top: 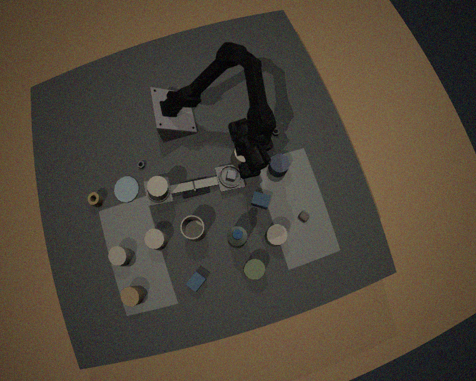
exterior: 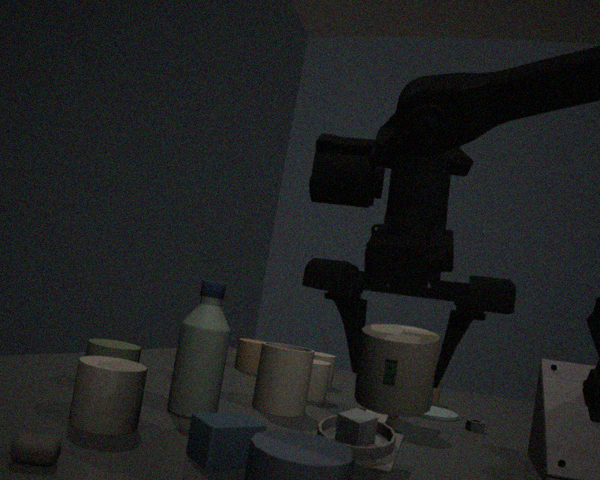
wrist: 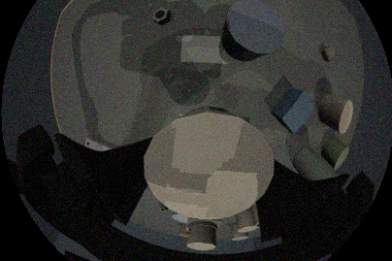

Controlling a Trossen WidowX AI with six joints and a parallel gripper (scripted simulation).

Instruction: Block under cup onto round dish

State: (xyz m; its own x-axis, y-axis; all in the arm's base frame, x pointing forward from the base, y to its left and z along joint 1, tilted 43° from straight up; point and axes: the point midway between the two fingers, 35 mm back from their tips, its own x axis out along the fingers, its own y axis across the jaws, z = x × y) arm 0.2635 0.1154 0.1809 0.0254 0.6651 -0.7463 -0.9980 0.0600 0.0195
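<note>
Right now the pale blue round dish is 40 mm behind my gripper tip, 440 mm to the right of it and 100 mm below it. From my gripper tip the other things lie so: bottle: 250 mm ahead, 90 mm to the right, 10 mm above; then balance: 30 mm ahead, 190 mm to the right, 70 mm below.
</note>
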